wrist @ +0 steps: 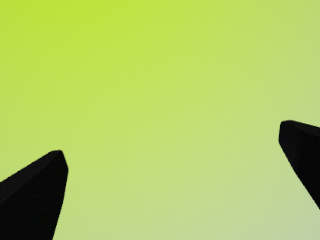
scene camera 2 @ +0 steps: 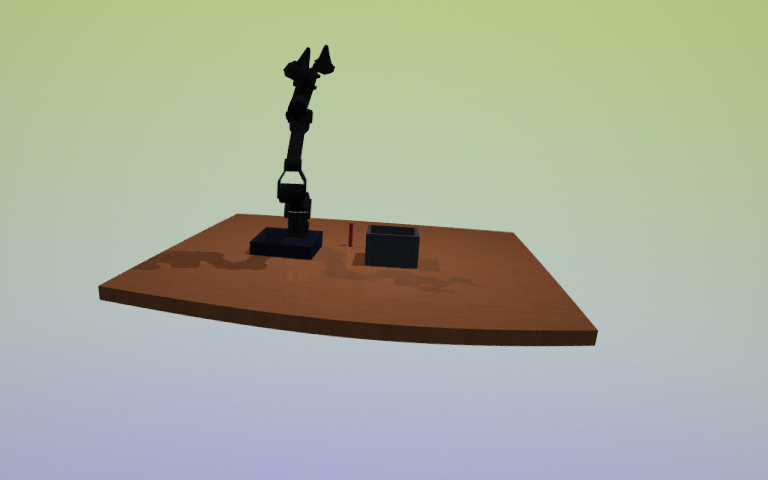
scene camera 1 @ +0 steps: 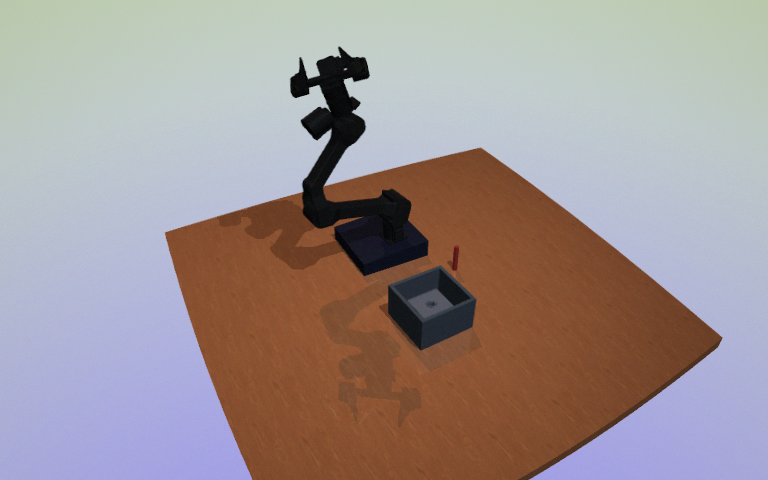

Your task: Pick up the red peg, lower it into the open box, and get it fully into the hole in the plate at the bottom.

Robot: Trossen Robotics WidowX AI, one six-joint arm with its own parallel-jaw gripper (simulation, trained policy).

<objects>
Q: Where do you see a dark grey box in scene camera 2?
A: At 387, 246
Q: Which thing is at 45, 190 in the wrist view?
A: My gripper.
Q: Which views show my gripper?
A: The wrist view, scene camera 2 and scene camera 1: all of them.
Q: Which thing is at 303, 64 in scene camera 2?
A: My gripper.
</objects>
